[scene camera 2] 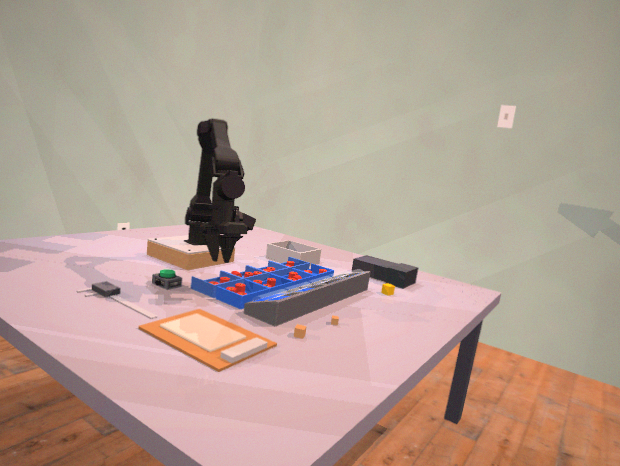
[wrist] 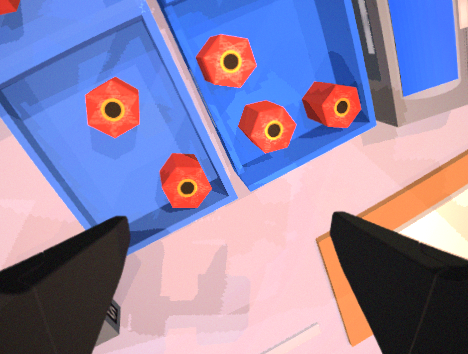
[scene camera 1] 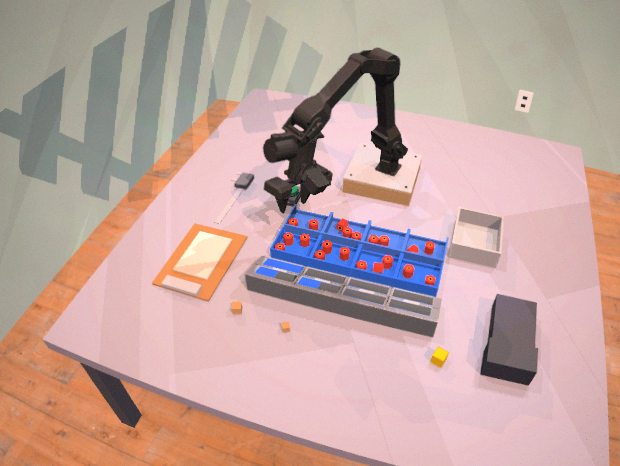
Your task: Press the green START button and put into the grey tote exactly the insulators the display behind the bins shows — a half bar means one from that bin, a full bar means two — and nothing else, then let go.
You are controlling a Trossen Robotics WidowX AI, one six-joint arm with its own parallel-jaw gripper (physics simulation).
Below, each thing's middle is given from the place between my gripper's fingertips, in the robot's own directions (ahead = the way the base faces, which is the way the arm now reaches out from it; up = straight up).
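Scene:
Dark box (scene camera 1: 510,354): 6 cm below my hand, 9 cm ahead, 62 cm to the left. Grey tote (scene camera 1: 477,237): 6 cm below my hand, 20 cm behind, 46 cm to the left.

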